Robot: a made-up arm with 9 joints. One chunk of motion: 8 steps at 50 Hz.
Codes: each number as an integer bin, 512 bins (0 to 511) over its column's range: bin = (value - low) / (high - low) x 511, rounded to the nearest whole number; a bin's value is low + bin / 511 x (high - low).
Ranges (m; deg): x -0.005..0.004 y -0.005..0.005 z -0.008..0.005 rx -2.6..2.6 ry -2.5..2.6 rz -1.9..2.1
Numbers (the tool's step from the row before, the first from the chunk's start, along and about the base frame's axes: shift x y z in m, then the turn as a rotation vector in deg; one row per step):
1: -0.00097 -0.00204 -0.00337 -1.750 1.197 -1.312
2: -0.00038 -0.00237 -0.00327 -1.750 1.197 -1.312
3: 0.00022 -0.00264 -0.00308 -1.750 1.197 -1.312
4: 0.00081 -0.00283 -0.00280 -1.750 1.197 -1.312
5: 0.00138 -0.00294 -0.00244 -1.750 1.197 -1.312
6: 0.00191 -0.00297 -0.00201 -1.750 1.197 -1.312
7: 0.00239 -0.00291 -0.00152 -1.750 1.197 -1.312
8: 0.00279 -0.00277 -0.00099 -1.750 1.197 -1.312
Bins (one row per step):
1: 229 151 182 84 370 75
2: 262 134 186 84 370 75
3: 296 121 193 84 370 75
4: 330 111 204 84 370 75
5: 362 105 219 84 370 75
6: 392 104 235 84 370 75
7: 420 107 255 84 370 75
8: 442 114 276 84 370 75

